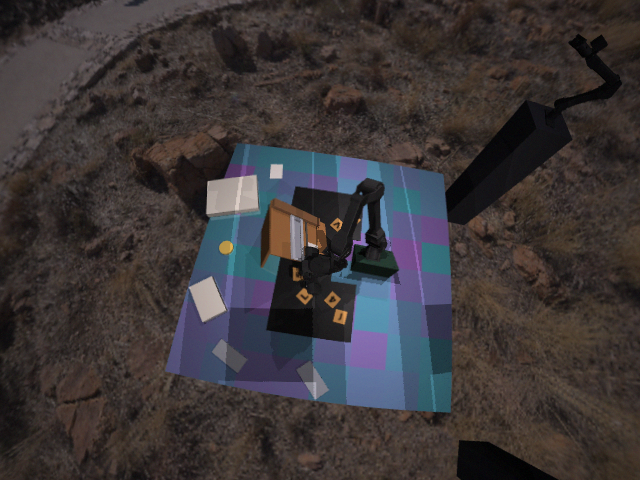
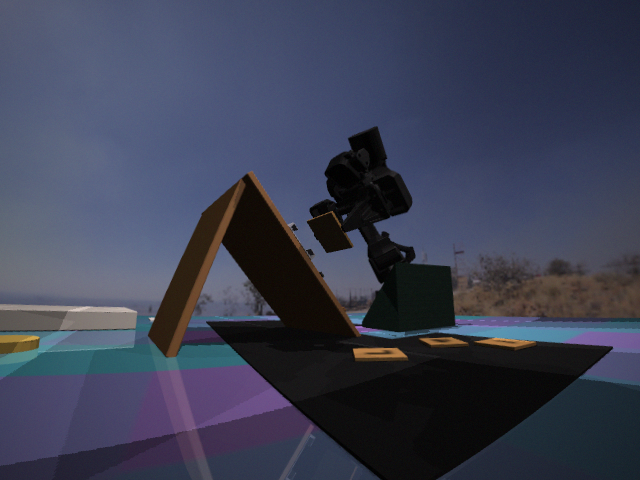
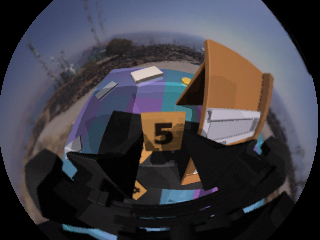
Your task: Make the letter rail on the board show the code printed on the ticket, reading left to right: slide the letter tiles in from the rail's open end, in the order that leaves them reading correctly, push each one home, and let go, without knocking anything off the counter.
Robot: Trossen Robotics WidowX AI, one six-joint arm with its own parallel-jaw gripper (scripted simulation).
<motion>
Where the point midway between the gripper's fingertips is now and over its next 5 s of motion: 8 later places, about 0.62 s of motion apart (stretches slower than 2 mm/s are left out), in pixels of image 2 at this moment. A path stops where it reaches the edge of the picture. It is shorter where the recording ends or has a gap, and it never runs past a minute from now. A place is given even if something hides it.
My gripper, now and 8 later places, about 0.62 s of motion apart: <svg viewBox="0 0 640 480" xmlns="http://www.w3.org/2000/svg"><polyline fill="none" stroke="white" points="328,233 324,234 320,235 316,237 312,238 309,239 305,240 302,241 298,242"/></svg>
</motion>
